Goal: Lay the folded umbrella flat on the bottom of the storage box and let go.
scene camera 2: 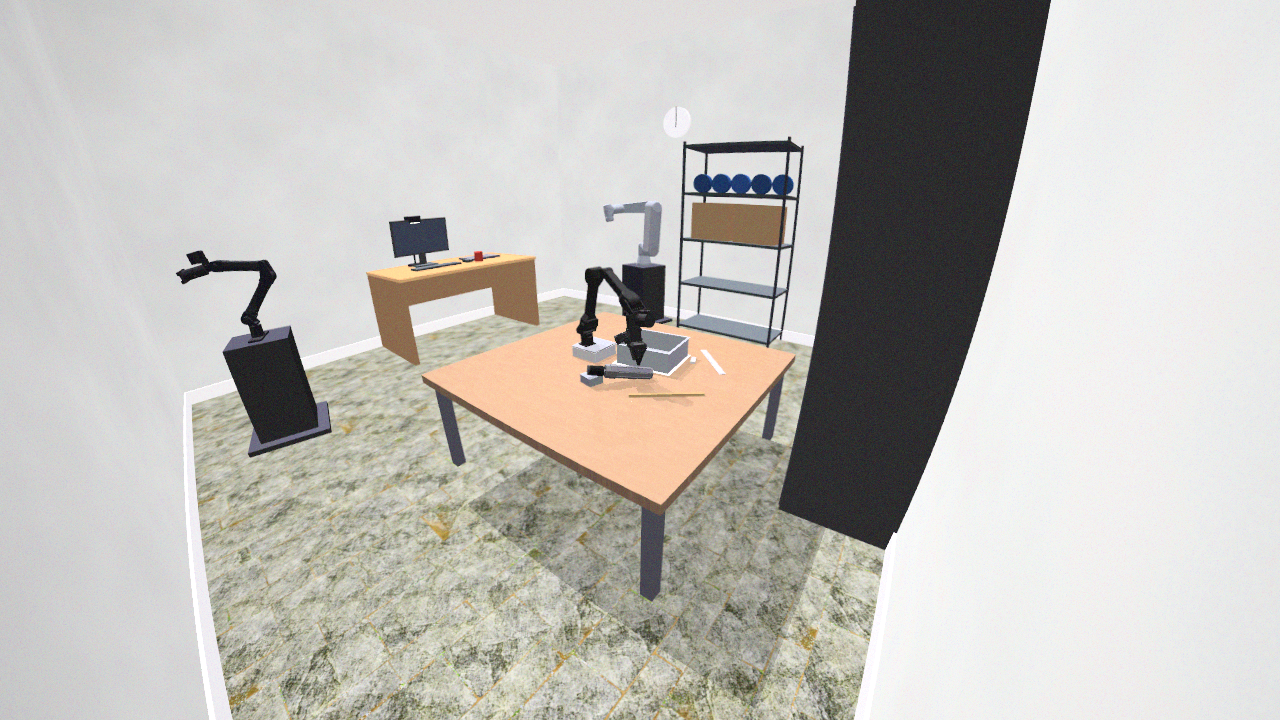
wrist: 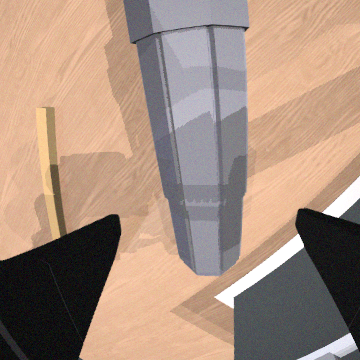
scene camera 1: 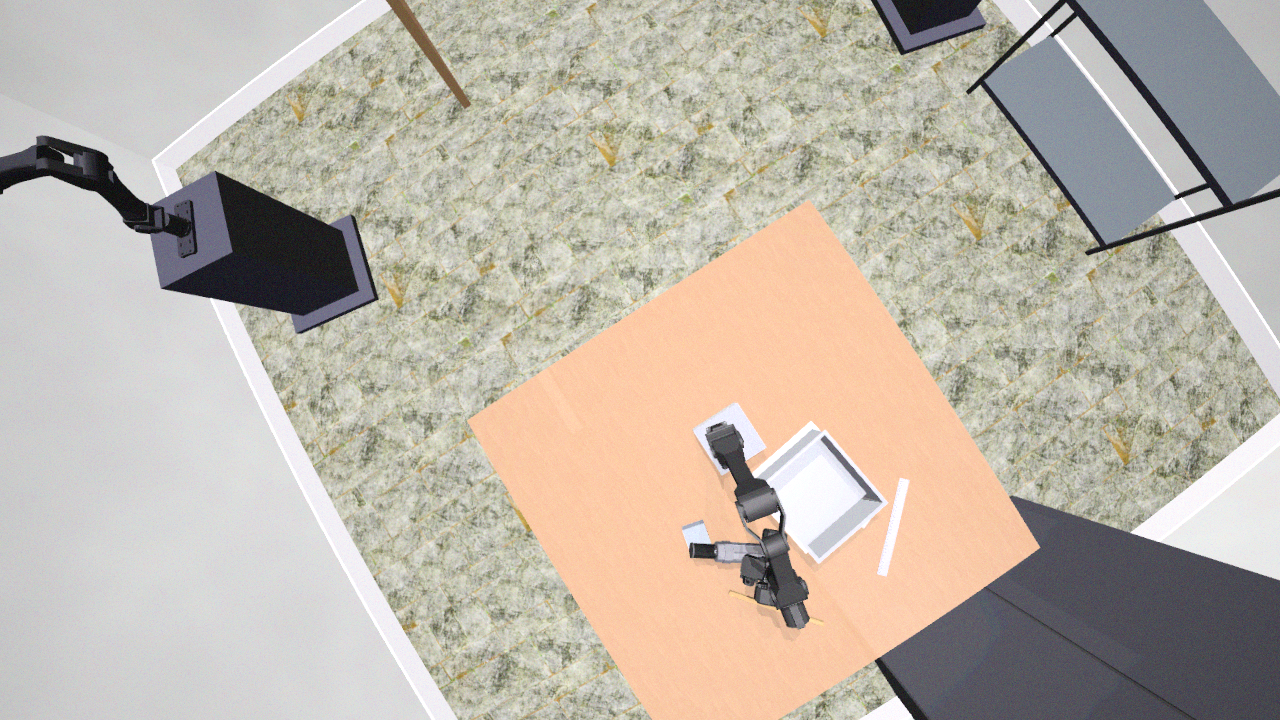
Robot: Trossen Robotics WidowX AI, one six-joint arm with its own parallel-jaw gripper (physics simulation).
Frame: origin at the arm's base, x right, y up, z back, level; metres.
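Seen in the pictures: gripper, fingertip midpoint: [scene camera 2: 636, 362] [wrist: 209, 221]; arm's base, origin of the base link: [scene camera 2: 587, 343] [scene camera 1: 719, 434].
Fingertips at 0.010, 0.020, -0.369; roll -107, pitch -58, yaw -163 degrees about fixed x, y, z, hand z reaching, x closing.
Observation:
Offsets run from my fingertips to a thing's middle, as dx, dy, dz. Level surfaces: height alone.
The folded umbrella {+0.064, -0.032, +0.027} [scene camera 1: 735, 551] [scene camera 2: 630, 371] [wrist: 200, 125] has a grey octagonal body and a black handle. It lies on the table beside the storage box, its handle end by a small grey block {+0.159, -0.059, +0.102} [scene camera 1: 695, 533] [scene camera 2: 590, 379]. The white and grey open storage box {-0.211, -0.028, +0.112} [scene camera 1: 850, 528] [scene camera 2: 667, 358] [wrist: 280, 300] stands on the table; one corner shows at lower right in the wrist view. My gripper [scene camera 1: 759, 578] [scene camera 2: 636, 357] [wrist: 209, 221] is open and empty above the umbrella's tapered grey end. In the wrist view that end shows between the two spread fingers. The finger height above it is hard to tell.
A thin yellow stick {+0.012, -0.071, -0.192} [scene camera 1: 737, 593] [scene camera 2: 666, 394] [wrist: 45, 145] lies on the table {dy -0.077} [scene camera 1: 626, 402] [scene camera 2: 537, 402] on the umbrella's other side from the box. A white strip {-0.407, -0.076, -0.093} [scene camera 1: 893, 528] [scene camera 2: 712, 361] lies beyond the box. The arm's pale base block [scene camera 1: 749, 428] [scene camera 2: 583, 351] stands near the box.

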